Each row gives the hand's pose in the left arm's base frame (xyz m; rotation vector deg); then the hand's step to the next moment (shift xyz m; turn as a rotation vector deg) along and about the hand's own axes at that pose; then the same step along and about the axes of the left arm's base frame.
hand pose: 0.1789 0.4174 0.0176 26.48 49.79 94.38
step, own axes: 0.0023 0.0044 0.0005 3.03 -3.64 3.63
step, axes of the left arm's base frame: -0.0032 0.0020 0.0033 4.16 4.20 -0.82
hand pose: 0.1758 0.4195 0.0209 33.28 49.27 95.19
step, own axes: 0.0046 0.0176 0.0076 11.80 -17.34 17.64
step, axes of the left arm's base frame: -0.0061 0.0043 0.0182 20.75 17.55 -3.55
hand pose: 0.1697 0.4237 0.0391 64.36 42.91 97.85
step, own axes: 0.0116 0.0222 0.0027 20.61 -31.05 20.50
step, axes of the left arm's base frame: -0.0074 0.0022 0.0240 27.06 30.94 -10.93
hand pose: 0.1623 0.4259 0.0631 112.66 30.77 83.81
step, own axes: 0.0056 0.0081 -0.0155 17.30 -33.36 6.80
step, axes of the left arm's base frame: -0.0134 0.0015 0.0125 13.11 33.73 -12.20
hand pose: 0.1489 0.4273 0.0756 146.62 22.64 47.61
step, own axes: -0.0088 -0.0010 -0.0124 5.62 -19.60 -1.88
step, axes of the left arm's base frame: -0.0146 0.0012 0.0043 0.57 19.83 -5.09
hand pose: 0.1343 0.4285 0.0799 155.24 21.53 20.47
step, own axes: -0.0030 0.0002 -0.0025 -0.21 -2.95 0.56
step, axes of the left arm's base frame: -0.0035 -0.0003 0.0017 -0.65 2.38 -1.73
